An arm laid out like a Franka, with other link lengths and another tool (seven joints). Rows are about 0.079 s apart.
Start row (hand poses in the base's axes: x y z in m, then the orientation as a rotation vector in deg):
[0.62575, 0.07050, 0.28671, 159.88, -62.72, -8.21]
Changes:
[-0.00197, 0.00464, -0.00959, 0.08, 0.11, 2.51]
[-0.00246, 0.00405, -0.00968, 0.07, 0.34, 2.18]
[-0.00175, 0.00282, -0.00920, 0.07, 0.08, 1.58]
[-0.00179, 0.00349, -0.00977, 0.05, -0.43, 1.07]
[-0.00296, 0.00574, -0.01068, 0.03, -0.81, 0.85]
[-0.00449, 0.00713, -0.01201, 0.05, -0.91, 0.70]
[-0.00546, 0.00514, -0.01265, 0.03, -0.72, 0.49]
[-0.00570, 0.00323, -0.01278, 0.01, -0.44, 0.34]
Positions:
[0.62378, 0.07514, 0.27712, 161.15, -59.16, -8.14]
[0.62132, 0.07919, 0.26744, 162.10, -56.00, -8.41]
[0.61957, 0.08201, 0.25824, 162.83, -53.74, -8.38]
[0.61778, 0.08550, 0.24847, 163.47, -52.30, -7.68]
[0.61482, 0.09124, 0.23779, 164.11, -51.23, -6.45]
[0.61033, 0.09837, 0.22578, 164.72, -50.39, -5.10]
[0.60487, 0.10351, 0.21313, 165.16, -49.81, -4.03]
[0.59917, 0.10674, 0.20035, 165.43, -49.40, -3.37]

